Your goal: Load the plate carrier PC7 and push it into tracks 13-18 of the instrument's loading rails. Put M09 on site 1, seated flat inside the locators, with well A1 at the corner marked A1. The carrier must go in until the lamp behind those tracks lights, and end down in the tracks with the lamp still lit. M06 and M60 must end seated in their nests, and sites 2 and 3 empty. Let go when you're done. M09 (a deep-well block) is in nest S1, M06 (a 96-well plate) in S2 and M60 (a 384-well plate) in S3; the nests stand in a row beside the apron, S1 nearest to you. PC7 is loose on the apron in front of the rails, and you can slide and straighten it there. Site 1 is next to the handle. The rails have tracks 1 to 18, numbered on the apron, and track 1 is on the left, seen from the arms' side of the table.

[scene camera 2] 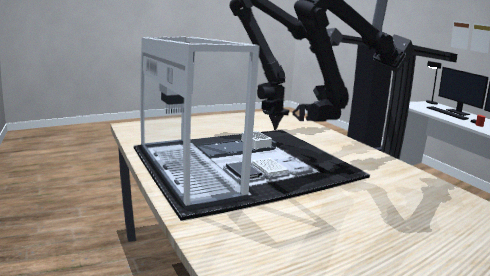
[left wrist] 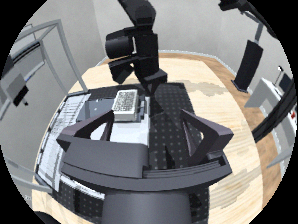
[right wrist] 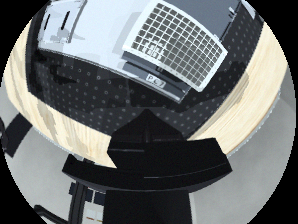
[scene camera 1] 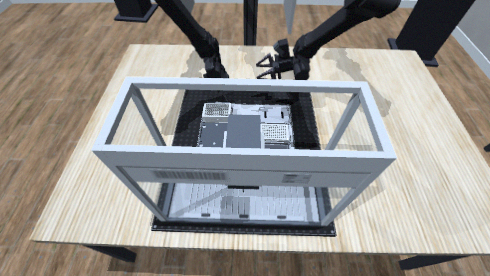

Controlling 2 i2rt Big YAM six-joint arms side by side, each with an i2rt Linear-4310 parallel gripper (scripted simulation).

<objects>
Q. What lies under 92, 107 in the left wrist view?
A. A carrier PC7.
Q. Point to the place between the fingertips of my left gripper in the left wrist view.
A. At 146, 113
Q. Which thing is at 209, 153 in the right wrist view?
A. My right gripper.
</objects>
